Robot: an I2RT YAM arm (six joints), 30 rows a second.
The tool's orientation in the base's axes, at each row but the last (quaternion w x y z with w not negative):
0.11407 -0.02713 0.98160 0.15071
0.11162 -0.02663 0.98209 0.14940
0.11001 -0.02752 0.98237 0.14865
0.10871 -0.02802 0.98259 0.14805
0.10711 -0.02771 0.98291 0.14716
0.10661 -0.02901 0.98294 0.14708
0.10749 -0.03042 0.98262 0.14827
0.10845 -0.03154 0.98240 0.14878
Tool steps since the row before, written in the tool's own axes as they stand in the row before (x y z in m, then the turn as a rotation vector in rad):
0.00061 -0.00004 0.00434 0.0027 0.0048 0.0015
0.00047 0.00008 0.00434 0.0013 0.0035 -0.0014
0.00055 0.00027 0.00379 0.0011 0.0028 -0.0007
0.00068 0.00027 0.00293 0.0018 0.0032 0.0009
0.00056 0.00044 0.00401 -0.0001 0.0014 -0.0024
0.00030 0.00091 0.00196 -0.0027 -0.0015 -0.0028
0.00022 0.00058 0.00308 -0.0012 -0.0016 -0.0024
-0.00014 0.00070 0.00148 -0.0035 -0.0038 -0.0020
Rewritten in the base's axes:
0.00035 0.00126 -0.00418 -0.0027 0.0050 -0.0006
0.00045 0.00137 -0.00412 -0.0019 0.0029 0.0020
0.00023 0.00138 -0.00358 -0.0015 0.0024 0.0012
-0.00008 0.00111 -0.00281 -0.0018 0.0033 -0.0003
0.00023 0.00159 -0.00374 -0.0005 0.0006 0.0027
0.00002 0.00144 -0.00164 0.0022 -0.0022 0.0028
0.00036 0.00146 -0.00276 0.0008 -0.0022 0.0020
0.00037 0.00111 -0.00115 0.0034 -0.0041 0.0016

